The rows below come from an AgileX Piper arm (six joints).
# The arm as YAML. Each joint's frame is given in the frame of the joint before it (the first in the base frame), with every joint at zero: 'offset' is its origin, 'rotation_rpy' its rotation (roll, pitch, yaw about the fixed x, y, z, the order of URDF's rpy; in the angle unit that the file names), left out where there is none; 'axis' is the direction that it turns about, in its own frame. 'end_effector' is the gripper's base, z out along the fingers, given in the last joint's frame.
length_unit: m
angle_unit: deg
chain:
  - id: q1
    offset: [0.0, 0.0, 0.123]
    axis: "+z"
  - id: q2
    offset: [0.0, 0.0, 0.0]
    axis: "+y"
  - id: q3
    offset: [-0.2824, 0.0, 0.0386]
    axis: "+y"
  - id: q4
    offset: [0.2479, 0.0, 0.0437]
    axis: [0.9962, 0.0, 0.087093]
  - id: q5
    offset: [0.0, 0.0, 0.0]
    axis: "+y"
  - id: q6
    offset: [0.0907, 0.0, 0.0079]
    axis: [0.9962, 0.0, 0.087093]
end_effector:
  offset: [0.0, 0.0, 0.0]
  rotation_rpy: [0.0, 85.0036, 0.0]
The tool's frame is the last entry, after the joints.
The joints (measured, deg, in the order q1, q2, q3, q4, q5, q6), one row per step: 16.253, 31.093, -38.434, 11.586, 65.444, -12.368; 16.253, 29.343, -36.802, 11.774, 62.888, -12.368; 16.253, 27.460, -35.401, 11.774, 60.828, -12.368; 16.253, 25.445, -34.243, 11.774, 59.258, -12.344; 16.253, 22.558, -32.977, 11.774, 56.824, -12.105; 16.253, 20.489, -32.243, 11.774, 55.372, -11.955; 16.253, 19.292, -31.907, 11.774, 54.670, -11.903; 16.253, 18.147, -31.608, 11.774, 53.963, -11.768; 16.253, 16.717, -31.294, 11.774, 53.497, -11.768; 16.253, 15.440, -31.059, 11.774, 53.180, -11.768; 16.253, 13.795, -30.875, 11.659, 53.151, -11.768; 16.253, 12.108, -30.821, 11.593, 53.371, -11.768; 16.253, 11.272, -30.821, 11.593, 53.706, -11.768; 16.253, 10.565, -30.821, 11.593, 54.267, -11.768
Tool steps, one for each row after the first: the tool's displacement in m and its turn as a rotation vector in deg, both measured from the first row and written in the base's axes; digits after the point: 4 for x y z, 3 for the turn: -0.0021, -0.0007, -0.0037, 1.016, -2.434, -0.465; -0.0050, -0.0019, -0.0067, 1.805, -4.807, -0.871; -0.0088, -0.0033, -0.0088, 2.565, -7.076, -1.196; -0.0140, -0.0052, -0.0096, 3.959, -10.796, -1.839; -0.0181, -0.0067, -0.0098, 4.917, -13.361, -2.219; -0.0206, -0.0075, -0.0096, 5.436, -14.813, -2.385; -0.0230, -0.0084, -0.0093, 6.008, -16.224, -2.606; -0.0265, -0.0095, -0.0092, 6.500, -17.718, -2.685; -0.0297, -0.0105, -0.0091, 6.921, -19.004, -2.735; -0.0342, -0.0120, -0.0089, 7.266, -20.457, -2.748; -0.0392, -0.0135, -0.0085, 7.626, -21.830, -2.705; -0.0419, -0.0142, -0.0086, 7.765, -22.318, -2.634; -0.0444, -0.0148, -0.0090, 7.788, -22.476, -2.522
